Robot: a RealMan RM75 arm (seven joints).
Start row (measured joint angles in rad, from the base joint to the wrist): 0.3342 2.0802 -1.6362 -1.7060 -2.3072 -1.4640 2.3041
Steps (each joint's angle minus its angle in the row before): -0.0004 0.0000 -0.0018 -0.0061 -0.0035 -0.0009 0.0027; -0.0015 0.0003 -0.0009 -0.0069 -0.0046 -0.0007 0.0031; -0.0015 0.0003 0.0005 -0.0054 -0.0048 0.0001 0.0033; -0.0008 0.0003 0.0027 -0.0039 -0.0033 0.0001 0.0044; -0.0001 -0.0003 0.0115 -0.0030 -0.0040 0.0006 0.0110; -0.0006 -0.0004 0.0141 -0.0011 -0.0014 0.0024 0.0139; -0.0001 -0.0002 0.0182 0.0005 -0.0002 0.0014 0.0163; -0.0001 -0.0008 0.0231 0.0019 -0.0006 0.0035 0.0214; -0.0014 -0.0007 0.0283 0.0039 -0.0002 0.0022 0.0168; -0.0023 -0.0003 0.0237 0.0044 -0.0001 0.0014 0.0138; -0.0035 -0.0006 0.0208 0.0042 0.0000 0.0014 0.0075
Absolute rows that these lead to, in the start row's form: 0.3338 2.0802 -1.6380 -1.7121 -2.3107 -1.4649 2.3068; 0.3323 2.0805 -1.6389 -1.7190 -2.3153 -1.4656 2.3099; 0.3308 2.0808 -1.6384 -1.7244 -2.3201 -1.4655 2.3132; 0.3300 2.0811 -1.6357 -1.7283 -2.3234 -1.4654 2.3176; 0.3299 2.0808 -1.6242 -1.7313 -2.3274 -1.4648 2.3286; 0.3293 2.0804 -1.6101 -1.7324 -2.3288 -1.4624 2.3425; 0.3292 2.0802 -1.5919 -1.7319 -2.3290 -1.4610 2.3588; 0.3291 2.0794 -1.5688 -1.7300 -2.3296 -1.4575 2.3802; 0.3277 2.0787 -1.5405 -1.7261 -2.3298 -1.4553 2.3970; 0.3254 2.0784 -1.5168 -1.7217 -2.3299 -1.4539 2.4108; 0.3219 2.0778 -1.4960 -1.7175 -2.3299 -1.4525 2.4183
